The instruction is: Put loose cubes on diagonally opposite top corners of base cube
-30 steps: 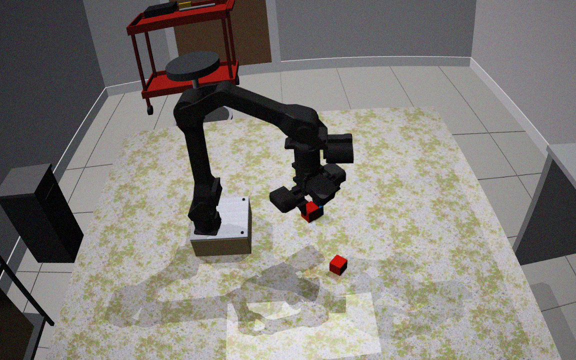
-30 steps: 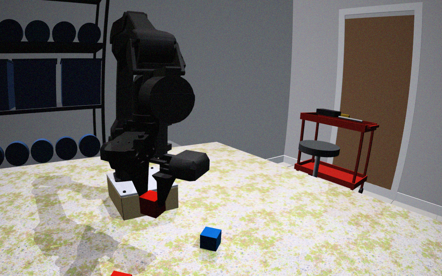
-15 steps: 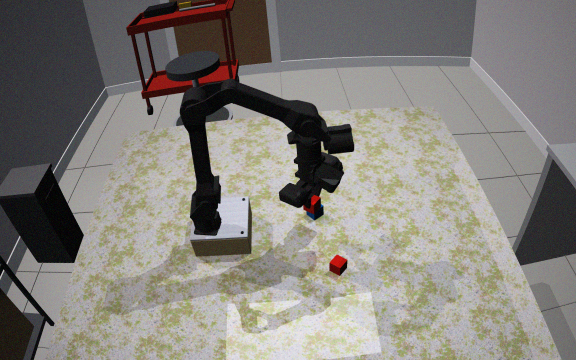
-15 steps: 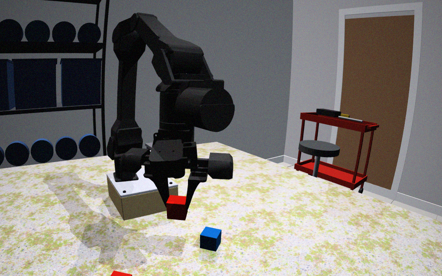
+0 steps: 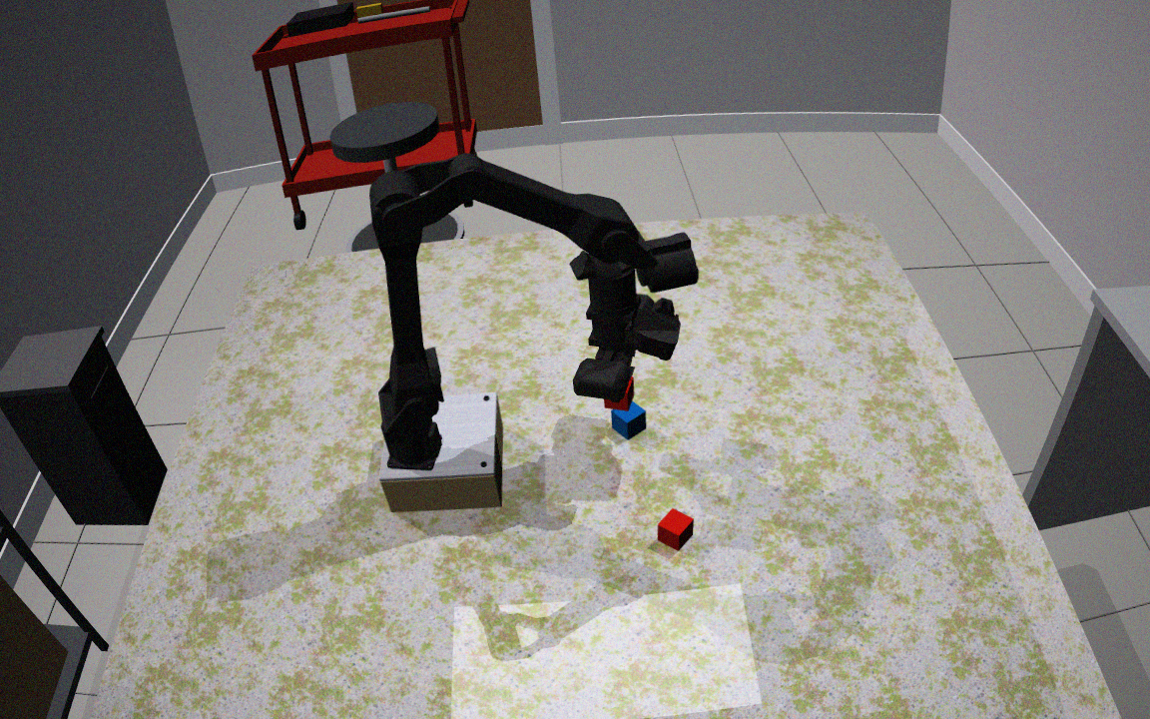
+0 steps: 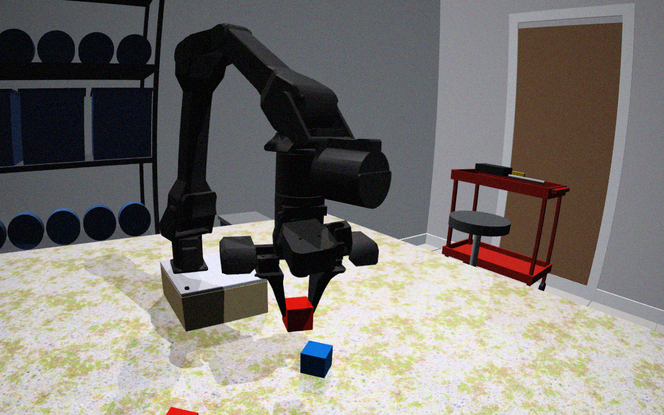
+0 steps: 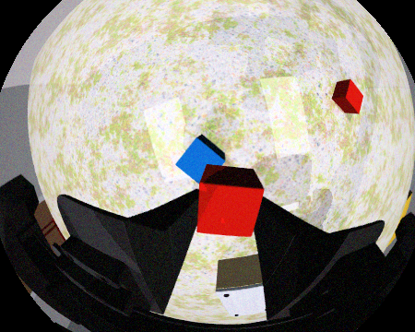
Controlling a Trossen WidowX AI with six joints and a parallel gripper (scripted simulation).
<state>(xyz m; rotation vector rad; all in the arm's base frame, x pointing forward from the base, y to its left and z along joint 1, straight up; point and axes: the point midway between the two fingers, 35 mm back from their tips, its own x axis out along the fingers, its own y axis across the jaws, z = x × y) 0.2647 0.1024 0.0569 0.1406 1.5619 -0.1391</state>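
The blue cube lies 10 mm ahead of my gripper tip, 30 mm to the left of it and 70 mm below it.
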